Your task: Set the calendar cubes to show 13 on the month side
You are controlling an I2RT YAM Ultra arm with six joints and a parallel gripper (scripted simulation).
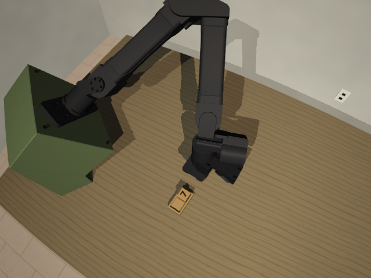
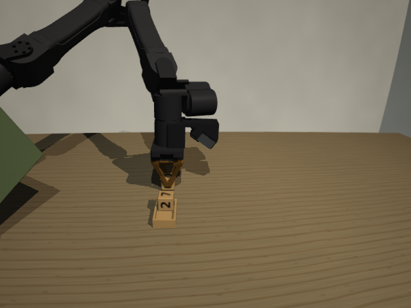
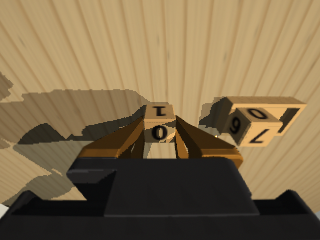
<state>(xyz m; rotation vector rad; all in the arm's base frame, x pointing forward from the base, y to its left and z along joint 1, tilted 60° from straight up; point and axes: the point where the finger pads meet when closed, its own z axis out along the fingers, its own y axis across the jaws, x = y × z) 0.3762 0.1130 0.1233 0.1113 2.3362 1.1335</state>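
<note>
Now: the wooden cube right at my hand. The rest, counted from my hand: wooden tray (20 mm ahead, 110 mm to the right, 10 mm below).
</note>
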